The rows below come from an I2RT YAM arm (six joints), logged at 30 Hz.
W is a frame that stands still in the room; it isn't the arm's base.
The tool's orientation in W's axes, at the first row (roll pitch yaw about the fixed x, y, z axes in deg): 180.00, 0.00, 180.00
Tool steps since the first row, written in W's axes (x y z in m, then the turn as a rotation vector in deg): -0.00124, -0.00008, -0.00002, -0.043, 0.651, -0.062; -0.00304, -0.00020, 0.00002, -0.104, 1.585, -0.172; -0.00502, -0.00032, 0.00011, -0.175, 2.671, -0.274; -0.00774, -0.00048, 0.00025, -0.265, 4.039, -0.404; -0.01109, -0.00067, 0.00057, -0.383, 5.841, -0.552
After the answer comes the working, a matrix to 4 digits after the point.
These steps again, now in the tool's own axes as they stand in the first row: 0.00124, -0.00008, 0.00002, 0.043, 0.651, 0.062; 0.00304, -0.00020, -0.00002, 0.104, 1.585, 0.172; 0.00502, -0.00032, -0.00011, 0.175, 2.671, 0.274; 0.00774, -0.00048, -0.00025, 0.265, 4.039, 0.404; 0.01109, -0.00067, -0.00057, 0.383, 5.841, 0.552
The tool's axes in the first row as the columns of a matrix, in W's axes (rounded; the answer above uses it unrounded):
-1.0000, 0.0000, 0.0000
0.0000, 1.0000, 0.0000
0.0000, 0.0000, -1.0000

